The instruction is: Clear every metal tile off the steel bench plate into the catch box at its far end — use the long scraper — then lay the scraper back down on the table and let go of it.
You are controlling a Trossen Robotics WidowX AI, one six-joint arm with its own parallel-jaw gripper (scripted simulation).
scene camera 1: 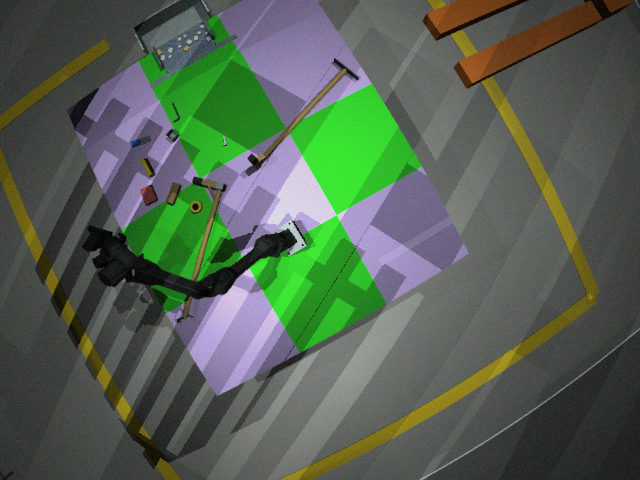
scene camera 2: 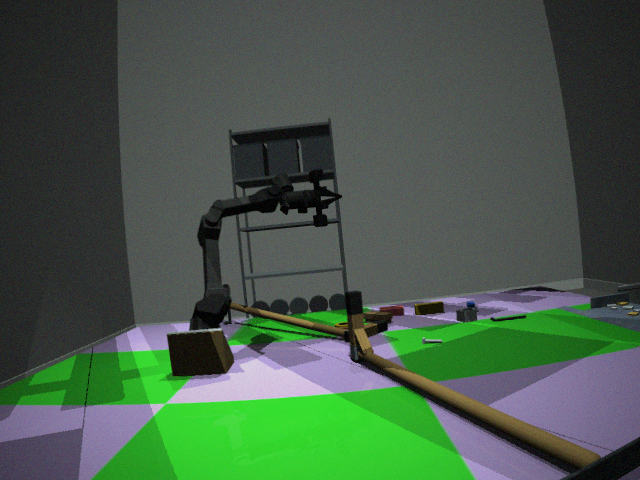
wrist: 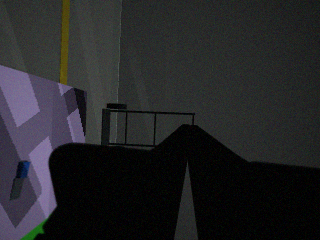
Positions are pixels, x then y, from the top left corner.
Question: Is my gripper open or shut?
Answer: Shut.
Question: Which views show my gripper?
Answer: Scene camera 1, scene camera 2 and the wrist view: all of them.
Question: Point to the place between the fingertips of my gripper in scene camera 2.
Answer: At 341,196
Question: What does my gripper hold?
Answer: Nothing.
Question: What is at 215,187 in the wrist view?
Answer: My gripper.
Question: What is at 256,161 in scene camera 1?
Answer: A long scraper.
